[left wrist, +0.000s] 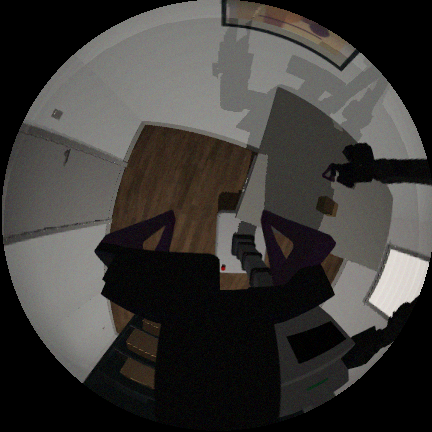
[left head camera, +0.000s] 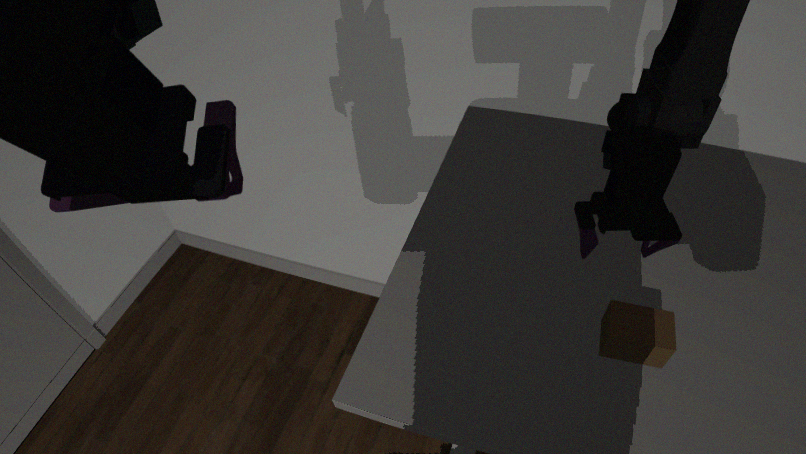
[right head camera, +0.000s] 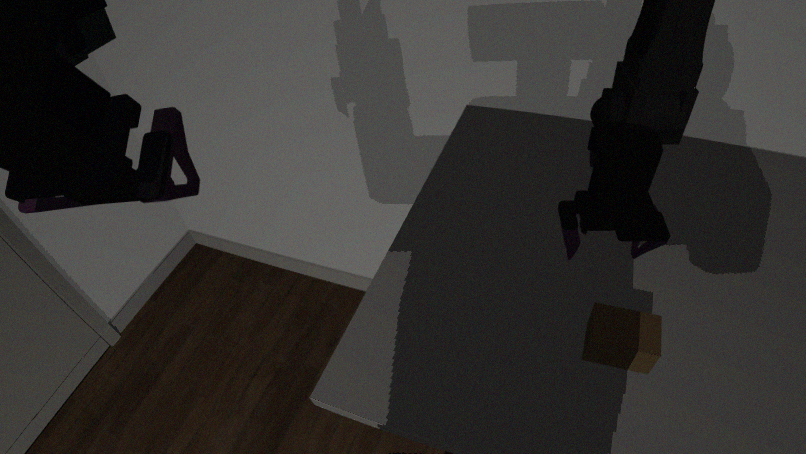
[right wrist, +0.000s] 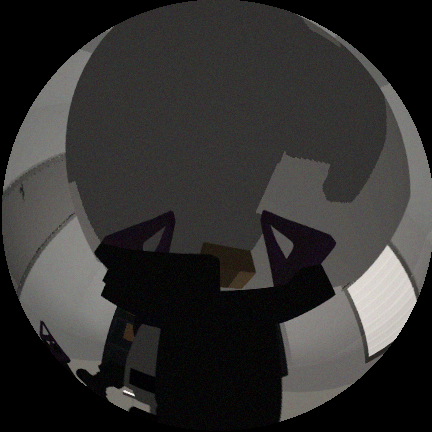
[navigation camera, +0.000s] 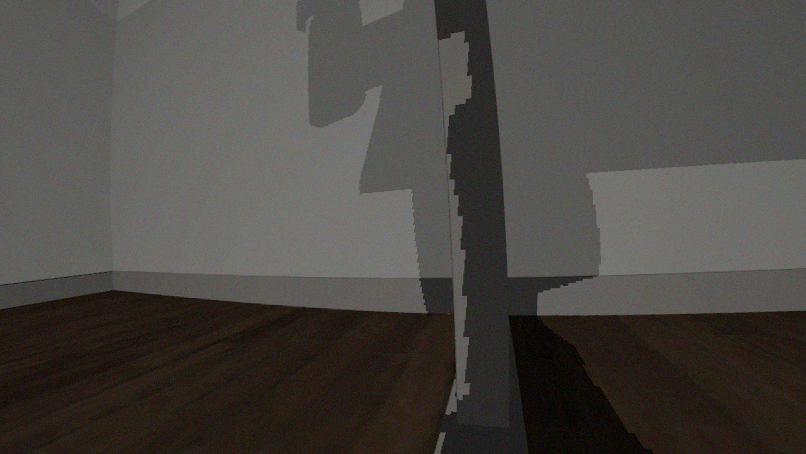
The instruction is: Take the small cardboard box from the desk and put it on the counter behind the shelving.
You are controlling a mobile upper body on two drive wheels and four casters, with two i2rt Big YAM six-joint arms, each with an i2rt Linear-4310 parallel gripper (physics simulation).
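Frame: origin at the left arm's base, x ahead, y left, z up, level; millimetres.
Where they show: left gripper, between the fingertips: (left wrist: 217,214) (left head camera: 186,189) (right head camera: 150,191); right gripper, between the fingertips: (left wrist: 329,177) (left head camera: 612,254) (right head camera: 600,255) (right wrist: 217,215).
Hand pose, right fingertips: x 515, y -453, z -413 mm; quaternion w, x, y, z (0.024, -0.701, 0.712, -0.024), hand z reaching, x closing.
Note:
After its pixels a point has its place.
The small cardboard box (left head camera: 628,332) @[y -436, x 379, z -410 mm] (right head camera: 611,335) @[y -437, x 381, z -410 mm] (left wrist: 327,206) @[y -437, x 388, z -410 mm] (right wrist: 235,260) @[y -480, x 416, z -429 mm] sits on the grey desk (left head camera: 507,338) @[y -285, x 409, z -460 mm] (right head camera: 479,338) @[y -273, x 412, z -460 mm] (left wrist: 295,140) @[y -308, x 671, z -460 mm] (right wrist: 215,125) @[y -453, x 607, z -460 mm], partly in shadow. My right gripper (left head camera: 615,256) @[y -453, x 515, z -413 mm] (right head camera: 601,257) @[y -453, x 515, z -413 mm] (right wrist: 217,215) @[y -453, x 515, z -413 mm] is open and empty above the desk. It appears above the box in both head views, apart from it. In the right wrist view the box shows low between the fingers, partly hidden by the gripper body. My left gripper (left head camera: 143,200) (right head camera: 108,200) (left wrist: 217,214) @[y 9, x 347, z -129 mm] is open and empty, off to the left of the desk. The counter cannot be made out.
Dark shelving (left wrist: 107,382) with boxes stands at the lower left of the left wrist view, near a grey machine (left wrist: 315,372). A wall runs behind the desk. A door (left wrist: 60,185) @[y 1455, x 498, z -521 mm] is at the left. The desk's leg (navigation camera: 485,281) @[y -288, x 601, z -1241 mm] stands upright in the navigation view.

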